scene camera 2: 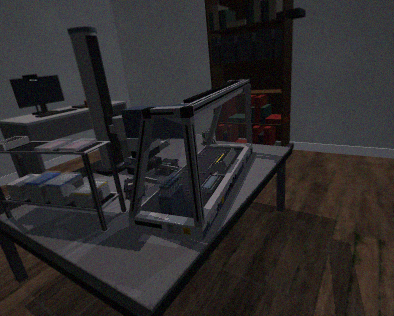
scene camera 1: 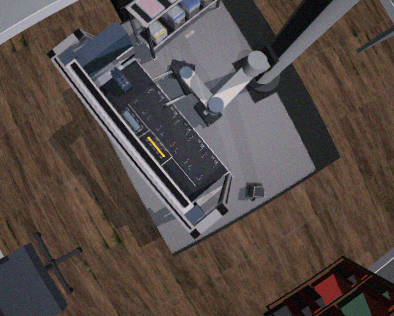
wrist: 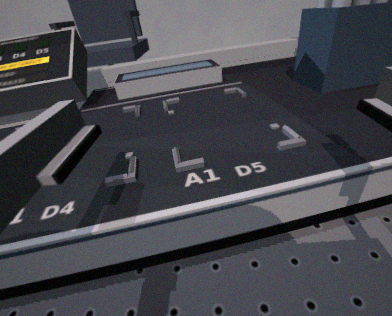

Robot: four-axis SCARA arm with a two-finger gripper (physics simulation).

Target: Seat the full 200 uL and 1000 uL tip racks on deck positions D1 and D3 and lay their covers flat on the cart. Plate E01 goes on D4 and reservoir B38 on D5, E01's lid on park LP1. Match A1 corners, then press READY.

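My gripper (scene camera 1: pixel 161 91) (wrist: pixel 223 101) is open and empty, its two fingers wide apart at the front edge of the black deck (scene camera 1: pixel 212 177) (wrist: pixel 200 125). In the wrist view deck position D5 (wrist: pixel 230 132) has bare corner brackets between the fingers. The D4 label (wrist: pixel 57 210) shows at the left; the left finger hides part of that position. On the lower shelf of the cart (scene camera 1: pixel 151 45) (scene camera 2: pixel 94 192) stand a yellow-trimmed box (scene camera 1: pixel 158 32) (scene camera 2: pixel 90 196) and a blue-topped box (scene camera 1: pixel 175 15) (scene camera 2: pixel 62 186). A pinkish plate (scene camera 1: pixel 148 6) lies on the top shelf. Plate and reservoir labels are unreadable.
A blue tube rack (scene camera 1: pixel 120 80) (wrist: pixel 335 50) stands at the deck's end. A low white tray (scene camera 1: pixel 132 121) (wrist: pixel 167 87) with pale blue inside lies behind D5. Beside it is a display (wrist: pixel 35 62) with a yellow bar. An upright frame surrounds the deck. A small device (scene camera 1: pixel 256 191) stands on the table.
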